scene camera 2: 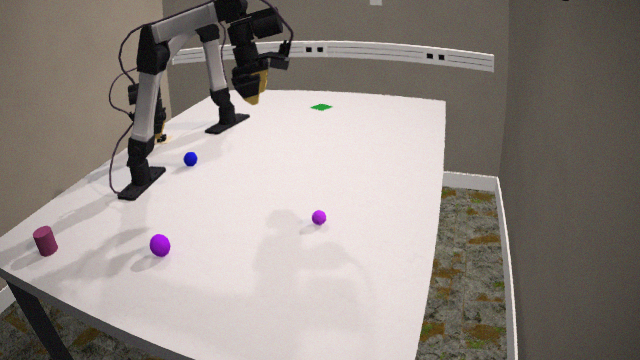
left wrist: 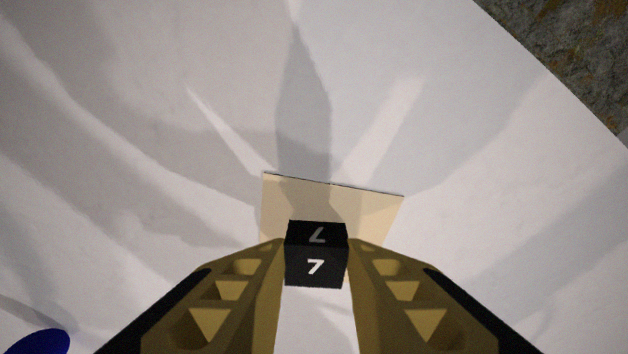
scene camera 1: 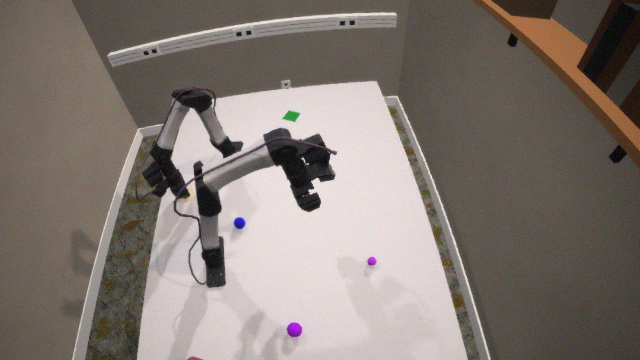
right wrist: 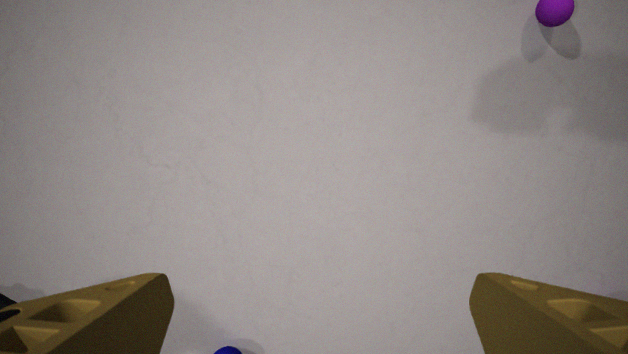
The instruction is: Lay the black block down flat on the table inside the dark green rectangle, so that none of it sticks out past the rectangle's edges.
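Seen in the pictures: left gripper, between the fingertips: (scene camera 2: 159,137) (left wrist: 316,246) (scene camera 1: 183,194); right gripper, between the fingertips: (scene camera 2: 258,98) (scene camera 1: 307,194) (right wrist: 321,290); left arm's base, origin of its link: (scene camera 2: 228,124); right arm's base, origin of its link: (scene camera 2: 142,183) (scene camera 1: 215,261).
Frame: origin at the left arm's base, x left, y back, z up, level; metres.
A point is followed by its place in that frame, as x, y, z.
Note:
A black block (left wrist: 315,275) {-0.211, 0.154, 0.019} marked with a white 7 is between the fingers of my left gripper (left wrist: 316,246) {-0.221, 0.167, 0.014} (scene camera 1: 185,194) {-0.221, 0.167, 0.014}, over a tan square (left wrist: 377,215) {-0.201, 0.196, 0.001} on the table; both fingers touch its sides. Whether its underside touches the square cannot be told. The dark green rectangle (scene camera 1: 291,116) {0.287, -0.238, 0.001} (scene camera 2: 321,107) {0.286, -0.241, 0.001} lies flat near the table's far edge, well away from the block, with nothing on it. My right gripper (right wrist: 321,290) {-0.338, -0.402, 0.224} (scene camera 2: 253,97) {-0.338, -0.402, 0.224} is open and empty, high above the table. The rectangle does not show in the wrist views.
A blue ball (scene camera 1: 239,223) {-0.352, -0.134, 0.038} (scene camera 2: 190,159) {-0.355, -0.142, 0.029} lies near the arm bases. Two purple balls (scene camera 2: 160,245) {-0.732, -0.400, 0.036} (scene camera 2: 319,217) {-0.472, -0.627, 0.023} and a maroon cylinder (scene camera 2: 46,241) {-0.895, -0.110, 0.038} stand nearer scene camera 2. The table edge (left wrist: 550,67) {-0.199, 0.289, 0.000} passes close to the left gripper. The right arm reaches across the table's middle.

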